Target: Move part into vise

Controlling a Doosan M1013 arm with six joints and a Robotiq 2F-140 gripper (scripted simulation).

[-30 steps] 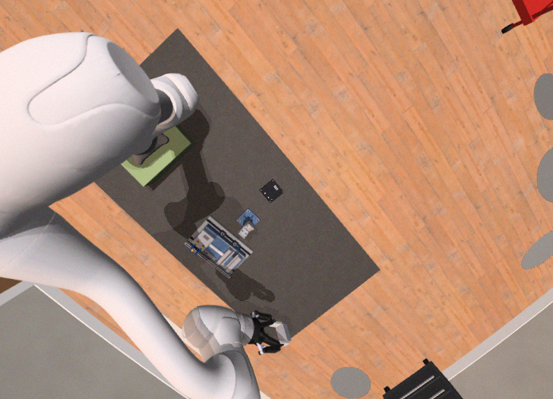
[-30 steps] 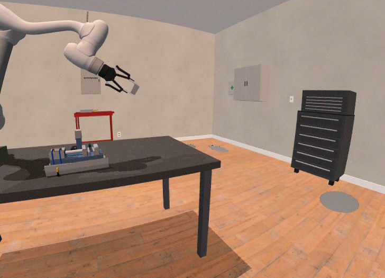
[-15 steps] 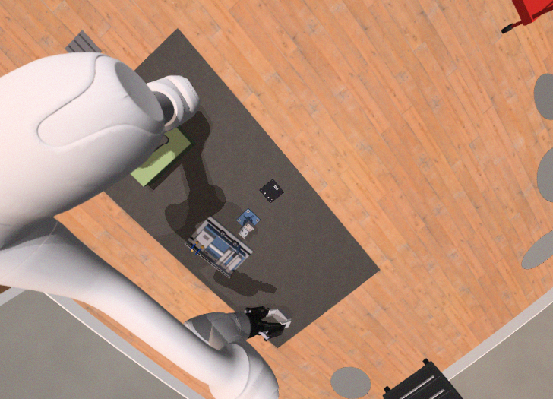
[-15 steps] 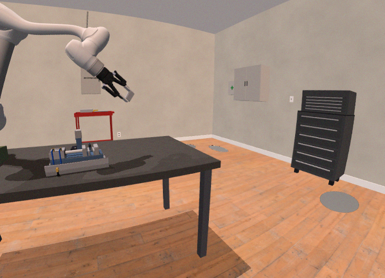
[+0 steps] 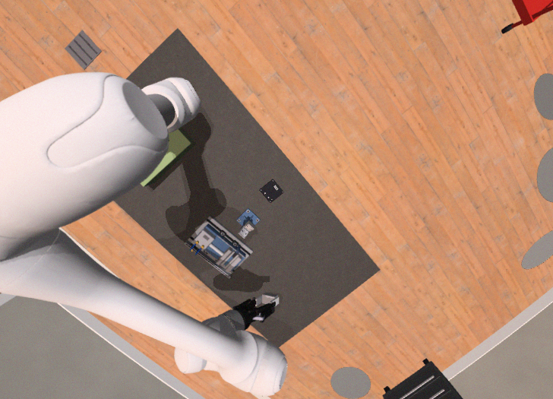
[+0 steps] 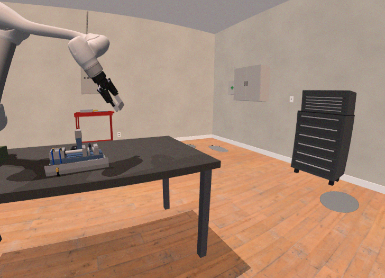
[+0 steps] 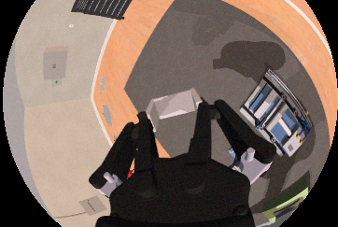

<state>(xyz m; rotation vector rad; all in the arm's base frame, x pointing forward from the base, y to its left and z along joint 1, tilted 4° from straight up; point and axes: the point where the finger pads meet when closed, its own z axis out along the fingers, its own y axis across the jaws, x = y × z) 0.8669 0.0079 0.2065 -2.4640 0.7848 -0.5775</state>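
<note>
My gripper is now 20 mm short of the part, 10 mm to the right of it and 20 mm above it. From my hand the other things lie so: black infeed plate: 290 mm behind, 270 mm to the left, 320 mm below.
</note>
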